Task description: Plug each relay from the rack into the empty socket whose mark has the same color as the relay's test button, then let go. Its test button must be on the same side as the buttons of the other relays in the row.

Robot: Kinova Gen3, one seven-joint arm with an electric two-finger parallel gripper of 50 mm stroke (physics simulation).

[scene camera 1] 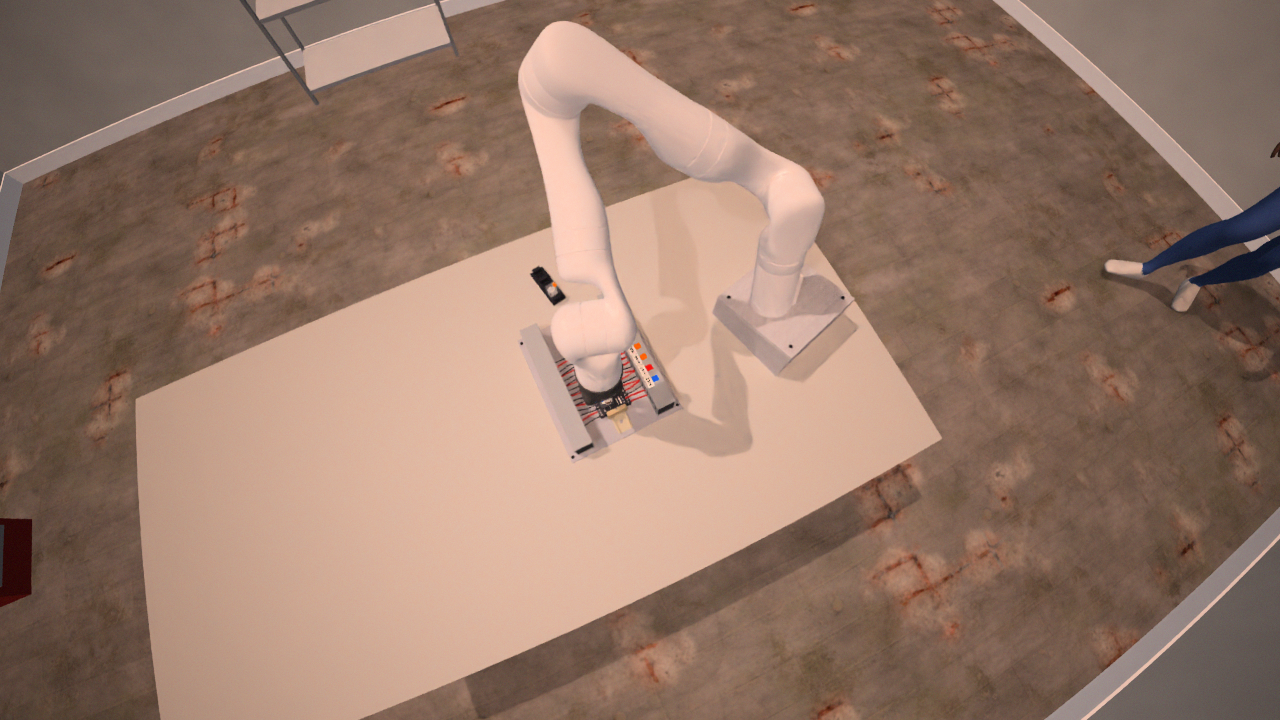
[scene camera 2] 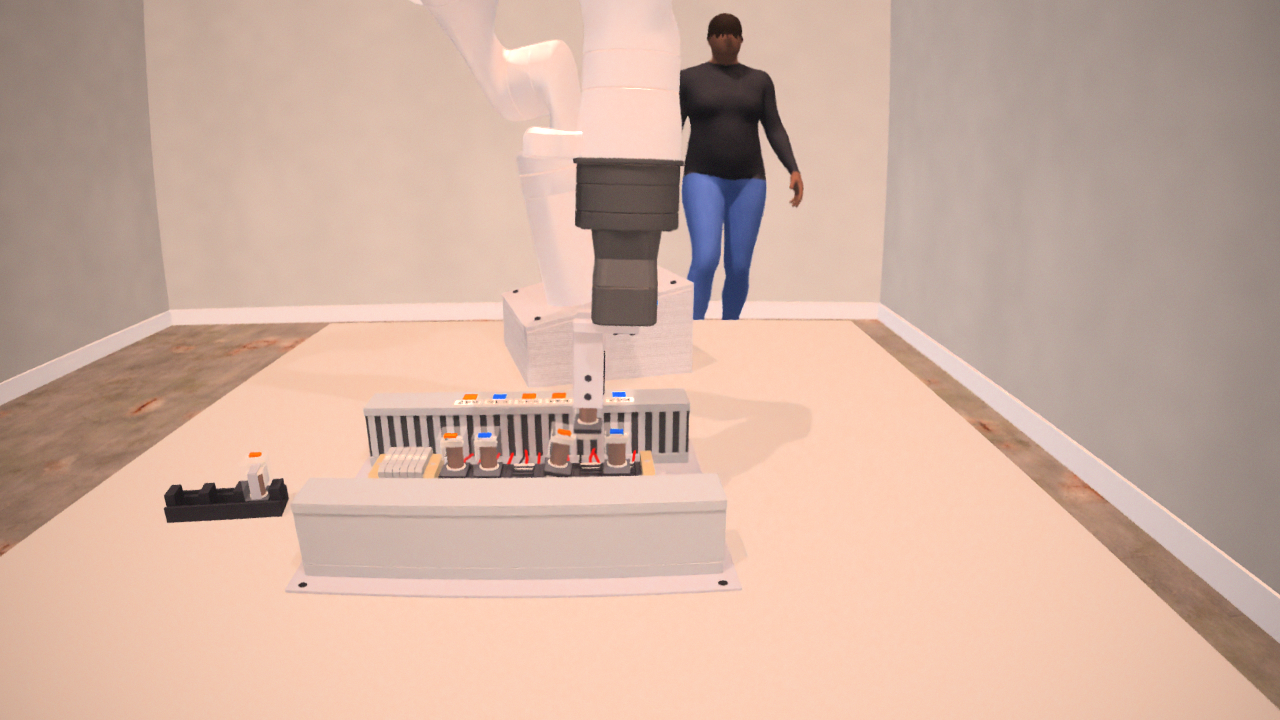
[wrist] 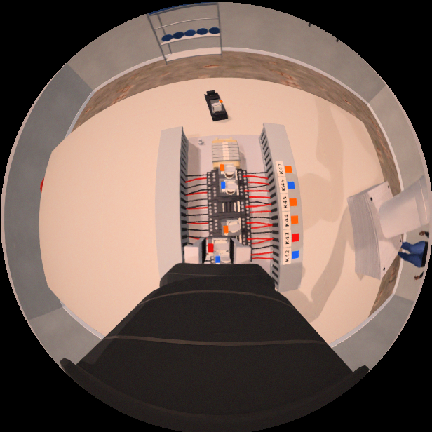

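Where they show: gripper, fingertip midpoint: (scene camera 2: 589, 399); arm's base, origin of the base link: (scene camera 1: 770, 300) (scene camera 2: 581, 295).
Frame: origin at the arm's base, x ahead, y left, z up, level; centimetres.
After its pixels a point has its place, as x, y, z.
Observation:
My gripper (scene camera 2: 588, 407) @[42.6, 5.0, 0.7] (wrist: 217, 246) is shut on the relay with the red test button (scene camera 2: 588, 417) @[44.0, 5.0, -0.2] (wrist: 220, 246). It is upright between the K44 relay and the blue-button K42 relay (scene camera 2: 616, 450) @[43.2, 7.1, -3.2]. Its base is above the K43 socket (scene camera 2: 590, 466) @[39.7, 4.7, -6.2], higher than the neighbours' bases. Its red button (wrist: 210, 248) is on the left in the wrist view, like the row's other buttons. The orange-button K44 relay (scene camera 2: 561, 450) @[42.4, 2.7, -3.7] (wrist: 233, 226) leans slightly. The K45 socket (scene camera 2: 524, 466) @[40.2, -0.8, -6.2] (wrist: 230, 207) is empty; its mark (wrist: 293, 202) is orange. An orange-button relay (scene camera 1: 552, 290) @[44.5, -22.8, -4.8] (scene camera 2: 257, 480) @[45.6, -23.0, -6.1] (wrist: 216, 107) stands in the rack (scene camera 2: 223, 511) @[46.9, -26.3, -8.6].
Two grey wire ducts (scene camera 2: 510, 537) @[52.9, 0.4, -5.6] (wrist: 170, 200) flank the row, with red and black wires between. The K43 mark (wrist: 295, 237) is red. Orange-button K47 (scene camera 2: 454, 454) @[43.2, -5.8, -3.9] and blue-button K46 (scene camera 2: 487, 454) @[43.0, -3.2, -3.9] relays stand beside the pale terminal blocks (scene camera 2: 404, 462) @[43.3, -10.2, -4.8]. A person (scene camera 2: 725, 125) stands behind the table.

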